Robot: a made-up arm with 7 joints.
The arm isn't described. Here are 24 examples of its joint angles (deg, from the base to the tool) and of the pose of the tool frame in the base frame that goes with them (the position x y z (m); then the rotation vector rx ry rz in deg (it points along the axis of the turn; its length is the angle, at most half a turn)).
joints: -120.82 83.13 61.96 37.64 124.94 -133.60 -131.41
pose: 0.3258 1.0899 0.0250 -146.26 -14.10 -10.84
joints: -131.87 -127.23 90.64 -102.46 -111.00 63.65 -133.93
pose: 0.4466 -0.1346 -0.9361 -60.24 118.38 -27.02
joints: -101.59 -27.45 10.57 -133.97 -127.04 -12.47 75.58
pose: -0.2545 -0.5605 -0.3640 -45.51 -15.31 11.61
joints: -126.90 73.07 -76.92 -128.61 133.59 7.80 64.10
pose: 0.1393 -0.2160 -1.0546 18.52 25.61 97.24
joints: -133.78 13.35 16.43 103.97 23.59 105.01 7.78
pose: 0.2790 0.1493 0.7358 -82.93 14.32 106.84
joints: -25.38 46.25 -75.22 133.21 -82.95 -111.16 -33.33
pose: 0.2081 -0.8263 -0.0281 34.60 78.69 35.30
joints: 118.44 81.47 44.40 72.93 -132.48 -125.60 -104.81
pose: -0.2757 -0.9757 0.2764 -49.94 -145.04 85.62
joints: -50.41 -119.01 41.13 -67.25 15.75 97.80 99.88
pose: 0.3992 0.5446 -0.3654 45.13 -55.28 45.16
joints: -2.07 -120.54 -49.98 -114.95 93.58 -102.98 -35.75
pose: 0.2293 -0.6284 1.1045 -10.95 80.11 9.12
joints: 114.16 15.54 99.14 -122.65 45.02 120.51 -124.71
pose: 0.5504 0.8933 0.4782 -103.89 -58.93 -80.53
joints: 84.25 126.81 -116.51 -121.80 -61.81 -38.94 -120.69
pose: 0.7535 0.4046 -0.9763 -106.56 65.64 38.95
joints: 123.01 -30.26 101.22 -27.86 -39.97 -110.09 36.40
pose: 1.1623 -0.5872 0.4439 -43.24 -117.89 28.63
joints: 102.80 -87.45 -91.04 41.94 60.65 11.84 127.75
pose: 0.1714 -0.5043 -0.2448 24.85 -33.54 -110.18
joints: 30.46 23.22 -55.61 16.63 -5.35 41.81 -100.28
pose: -0.9295 -0.5965 -0.2890 64.52 -47.31 -41.16
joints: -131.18 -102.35 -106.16 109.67 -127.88 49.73 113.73
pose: -0.3810 0.2340 -0.3295 20.44 -31.26 -128.75
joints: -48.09 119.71 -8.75 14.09 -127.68 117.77 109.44
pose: -0.3683 0.7044 -0.0768 77.71 0.65 73.02
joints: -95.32 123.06 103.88 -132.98 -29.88 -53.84 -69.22
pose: 1.1400 -0.4229 0.1430 48.90 1.34 90.27
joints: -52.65 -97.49 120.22 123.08 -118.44 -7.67 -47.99
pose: -0.1626 -0.1226 0.5698 9.87 30.35 -174.80
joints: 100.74 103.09 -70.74 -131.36 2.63 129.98 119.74
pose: 0.1233 0.4119 -0.8675 76.52 55.54 -98.31
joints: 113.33 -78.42 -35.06 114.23 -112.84 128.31 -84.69
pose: 0.3004 0.7524 -0.2122 -116.51 -8.32 -64.18
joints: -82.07 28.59 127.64 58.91 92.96 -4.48 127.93
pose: 0.1789 0.2485 -0.1780 29.39 17.93 17.41
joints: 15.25 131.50 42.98 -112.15 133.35 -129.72 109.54
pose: 0.5639 -0.0328 0.6033 119.52 -94.52 -2.71
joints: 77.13 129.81 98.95 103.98 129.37 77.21 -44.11
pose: 0.1769 0.1408 -0.8190 -113.33 -45.07 -128.30
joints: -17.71 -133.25 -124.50 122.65 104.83 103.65 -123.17
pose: 0.0679 0.1621 0.2227 -100.57 16.18 -11.62
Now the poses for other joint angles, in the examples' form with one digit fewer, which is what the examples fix.
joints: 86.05 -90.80 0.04 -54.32 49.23 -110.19 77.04
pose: -0.433 -0.763 0.399 -72.3 47.7 -20.5
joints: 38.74 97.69 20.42 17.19 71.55 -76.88 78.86
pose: -0.608 -0.538 -0.397 63.0 70.3 86.4
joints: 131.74 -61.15 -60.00 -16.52 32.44 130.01 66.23
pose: 0.270 -0.844 0.636 -81.9 -83.2 -2.4
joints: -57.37 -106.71 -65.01 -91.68 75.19 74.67 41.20
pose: 0.054 0.209 1.046 -128.5 75.3 66.9
